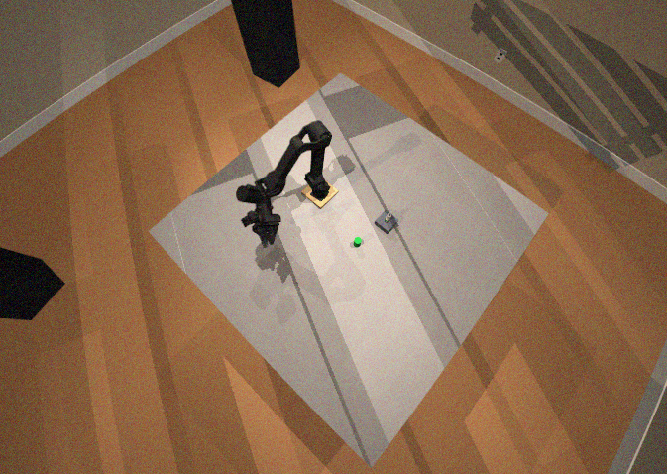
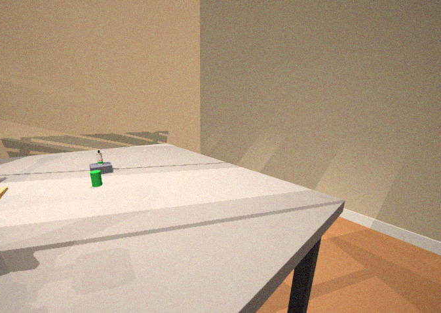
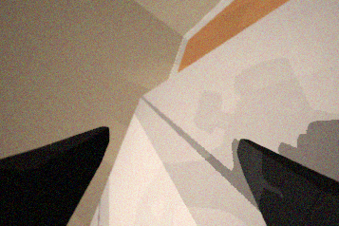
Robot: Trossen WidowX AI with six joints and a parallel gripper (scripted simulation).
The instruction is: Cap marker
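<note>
The green marker cap lies 25 cm ahead of my gripper tip, 24 cm to the left of it and 13 cm below it.
</note>
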